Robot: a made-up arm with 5 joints.
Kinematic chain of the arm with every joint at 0, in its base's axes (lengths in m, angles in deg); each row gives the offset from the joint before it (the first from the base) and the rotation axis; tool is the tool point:
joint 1: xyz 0 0 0.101 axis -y
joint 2: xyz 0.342 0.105 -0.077 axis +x
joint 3: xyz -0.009 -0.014 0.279 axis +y
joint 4: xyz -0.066 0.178 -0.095 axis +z
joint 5: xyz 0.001 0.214 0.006 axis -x
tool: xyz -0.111 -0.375 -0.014
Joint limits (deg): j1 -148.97..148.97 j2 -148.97..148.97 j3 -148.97..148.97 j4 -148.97..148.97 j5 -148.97..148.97
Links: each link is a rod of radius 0.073 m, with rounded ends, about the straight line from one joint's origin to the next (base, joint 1, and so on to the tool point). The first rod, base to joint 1, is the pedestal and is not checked.
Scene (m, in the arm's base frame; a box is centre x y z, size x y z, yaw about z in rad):
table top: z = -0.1
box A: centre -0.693 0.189 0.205 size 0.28 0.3 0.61 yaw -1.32
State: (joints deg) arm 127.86 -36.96 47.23 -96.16 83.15
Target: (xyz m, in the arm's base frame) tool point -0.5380 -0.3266 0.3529
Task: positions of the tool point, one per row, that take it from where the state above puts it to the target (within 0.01 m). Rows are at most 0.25 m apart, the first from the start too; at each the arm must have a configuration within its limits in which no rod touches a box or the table.
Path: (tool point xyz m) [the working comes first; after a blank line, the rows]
Joints at the target: 129.44 46.93 2.37 -148.97 108.24
Straight joint move there: touches box A.

1: -0.4552 0.4353 0.5997
2: -0.4248 0.2854 0.6841
3: -0.3336 0.1096 0.7550
4: -0.1823 -0.0738 0.7786
5: -0.3329 -0.1430 0.7061
6: -0.4395 -0.2209 0.5974
7: -0.4925 -0.3009 0.4737
8: -0.5380 -0.3266 0.3529

